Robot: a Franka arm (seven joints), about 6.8 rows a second.
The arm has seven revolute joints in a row. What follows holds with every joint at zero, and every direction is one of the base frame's.
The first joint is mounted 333 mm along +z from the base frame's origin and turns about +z.
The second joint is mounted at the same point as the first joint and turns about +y.
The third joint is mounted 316 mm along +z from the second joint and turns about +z.
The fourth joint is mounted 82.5 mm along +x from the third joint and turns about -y.
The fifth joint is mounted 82.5 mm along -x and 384 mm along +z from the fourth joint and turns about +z.
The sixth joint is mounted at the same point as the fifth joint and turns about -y.
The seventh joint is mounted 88 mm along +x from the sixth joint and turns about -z.
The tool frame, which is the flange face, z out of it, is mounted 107 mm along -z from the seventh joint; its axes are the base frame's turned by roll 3.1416, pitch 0 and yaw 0 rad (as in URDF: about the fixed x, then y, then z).
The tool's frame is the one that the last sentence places.
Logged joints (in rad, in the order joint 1, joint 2, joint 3, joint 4, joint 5, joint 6, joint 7), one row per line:
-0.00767, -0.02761, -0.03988, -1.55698, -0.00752, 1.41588, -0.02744
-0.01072, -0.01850, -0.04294, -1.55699, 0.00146, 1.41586, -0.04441
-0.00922, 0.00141, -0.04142, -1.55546, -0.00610, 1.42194, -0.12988
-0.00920, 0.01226, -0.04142, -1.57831, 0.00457, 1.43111, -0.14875
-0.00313, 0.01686, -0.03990, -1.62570, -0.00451, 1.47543, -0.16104
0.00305, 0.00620, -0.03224, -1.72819, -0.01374, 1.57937, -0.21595
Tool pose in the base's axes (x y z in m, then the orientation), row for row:
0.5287, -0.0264, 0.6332, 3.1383, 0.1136, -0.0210
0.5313, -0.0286, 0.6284, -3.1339, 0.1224, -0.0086
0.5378, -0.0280, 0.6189, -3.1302, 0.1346, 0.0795
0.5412, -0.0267, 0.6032, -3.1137, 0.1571, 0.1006
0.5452, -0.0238, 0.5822, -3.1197, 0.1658, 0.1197
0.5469, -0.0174, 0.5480, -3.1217, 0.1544, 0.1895
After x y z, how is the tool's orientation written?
As angles about the fixed x, y, z axes (roll, pitch, yaw), in radians.
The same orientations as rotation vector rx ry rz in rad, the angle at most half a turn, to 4 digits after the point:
3.1343, -0.0326, -0.1783
-3.1275, 0.0142, 0.1916
-3.1260, -0.1231, 0.2114
-3.1082, -0.1531, 0.2468
-3.1134, -0.1837, 0.2607
-3.1132, -0.2934, 0.2437

